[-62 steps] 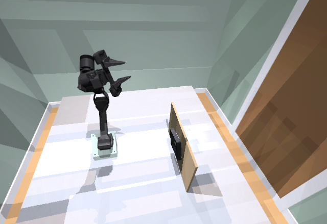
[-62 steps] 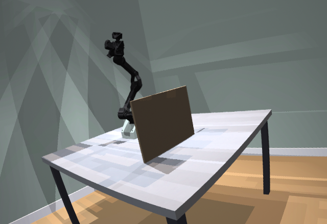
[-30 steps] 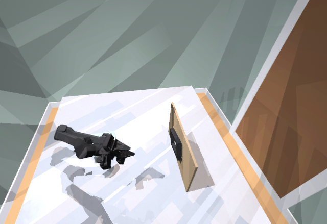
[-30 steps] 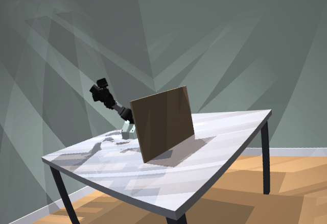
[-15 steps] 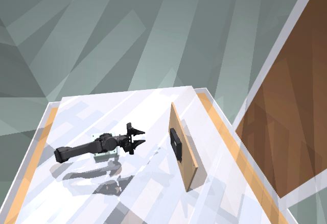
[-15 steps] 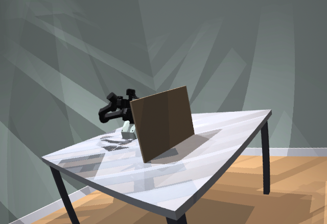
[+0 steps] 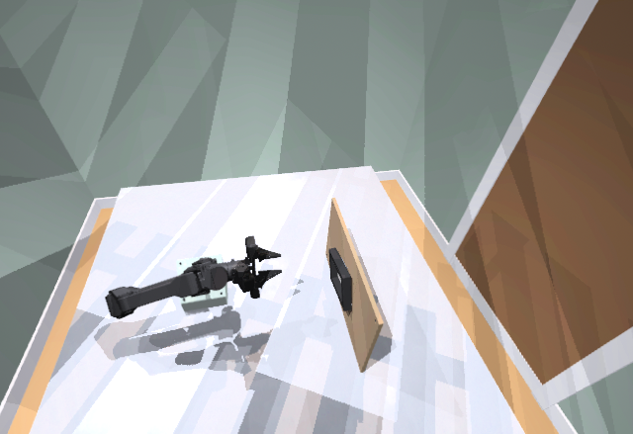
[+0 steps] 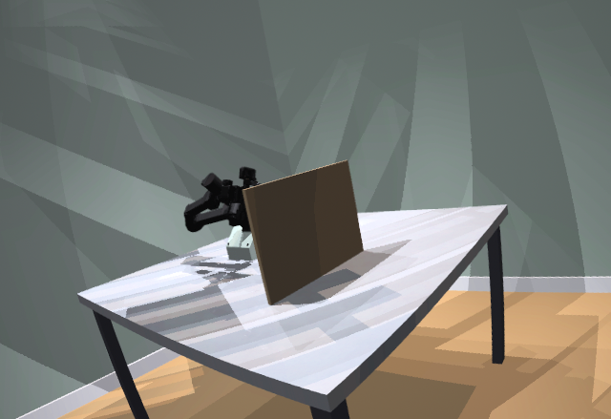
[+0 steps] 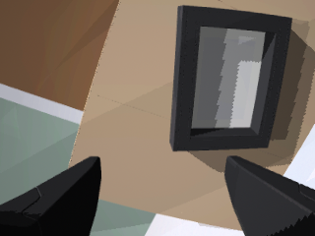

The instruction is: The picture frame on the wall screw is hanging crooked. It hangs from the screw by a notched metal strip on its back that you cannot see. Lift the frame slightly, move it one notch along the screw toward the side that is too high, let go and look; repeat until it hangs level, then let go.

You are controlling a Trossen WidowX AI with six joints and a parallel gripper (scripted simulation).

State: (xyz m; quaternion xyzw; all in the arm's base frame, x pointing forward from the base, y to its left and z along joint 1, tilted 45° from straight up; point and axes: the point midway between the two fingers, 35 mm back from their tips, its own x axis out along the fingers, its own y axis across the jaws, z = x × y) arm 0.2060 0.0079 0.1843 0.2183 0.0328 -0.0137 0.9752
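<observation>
Right now my gripper tip is 190 mm short of the dark picture frame, 30 mm to the left of it and 90 mm above it. Round my gripper tip: brown wall board 200 mm ahead, 30 mm to the right, 100 mm below.
</observation>
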